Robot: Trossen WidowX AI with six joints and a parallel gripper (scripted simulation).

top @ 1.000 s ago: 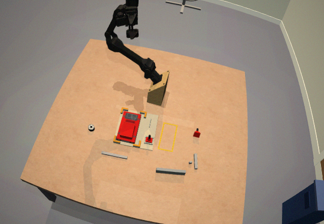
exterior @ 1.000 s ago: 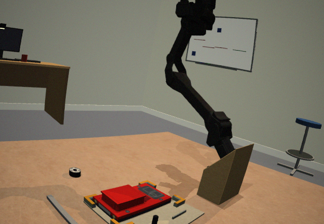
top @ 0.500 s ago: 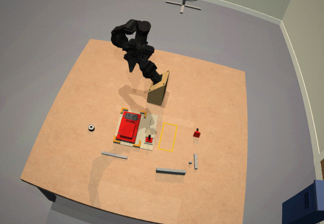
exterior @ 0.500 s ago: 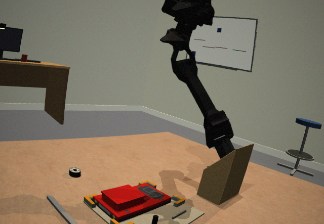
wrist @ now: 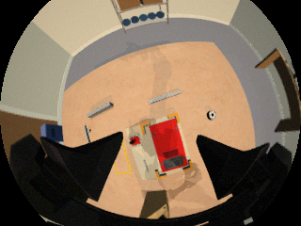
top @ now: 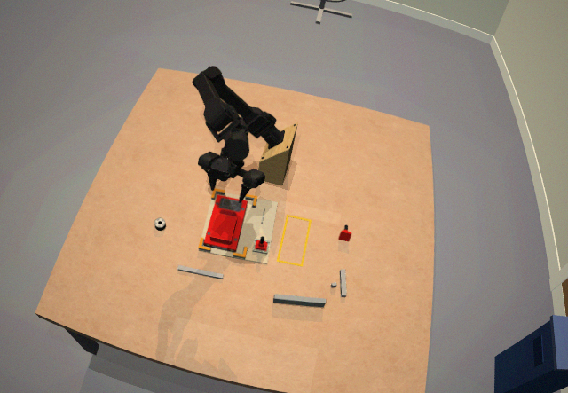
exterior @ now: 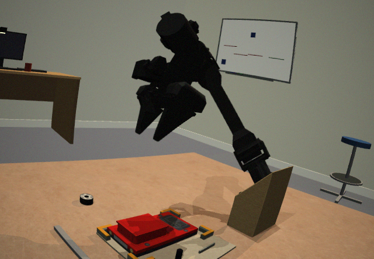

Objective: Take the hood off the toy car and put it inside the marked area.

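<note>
My gripper tip is now 3 cm past the red hood, 1 cm to the left of it and 22 cm above it. Also, from my gripper tip: black wheel: 2 cm behind, 23 cm to the right, 25 cm below.
</note>
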